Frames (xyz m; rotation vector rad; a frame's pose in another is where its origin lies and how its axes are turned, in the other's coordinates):
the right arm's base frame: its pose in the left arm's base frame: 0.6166 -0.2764 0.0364 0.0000 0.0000 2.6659
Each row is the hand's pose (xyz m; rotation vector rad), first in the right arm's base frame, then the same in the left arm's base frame.
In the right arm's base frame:
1: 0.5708 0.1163 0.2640 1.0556 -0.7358 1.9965
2: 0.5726 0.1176 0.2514 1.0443 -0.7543 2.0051
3: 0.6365 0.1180 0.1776 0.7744 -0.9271 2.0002
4: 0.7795 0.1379 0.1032 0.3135 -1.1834 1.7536
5: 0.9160 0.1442 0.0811 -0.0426 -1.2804 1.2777
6: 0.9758 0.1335 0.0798 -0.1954 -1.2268 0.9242
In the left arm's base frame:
1: 0.0559 -0.1184 0.3004 -0.8484 -0.7504 -1.2331
2: 0.0537 -0.1187 0.2878 -0.8594 -0.7348 -1.2247
3: -0.0033 -0.0898 0.2140 -0.9604 -0.4735 -1.2746
4: -0.1395 -0.0420 0.1396 -1.1704 -0.0247 -1.4846
5: -0.2637 0.0149 0.1175 -1.3607 0.3782 -1.8553
6: -0.3120 0.0518 0.1162 -1.4186 0.5928 -2.1741

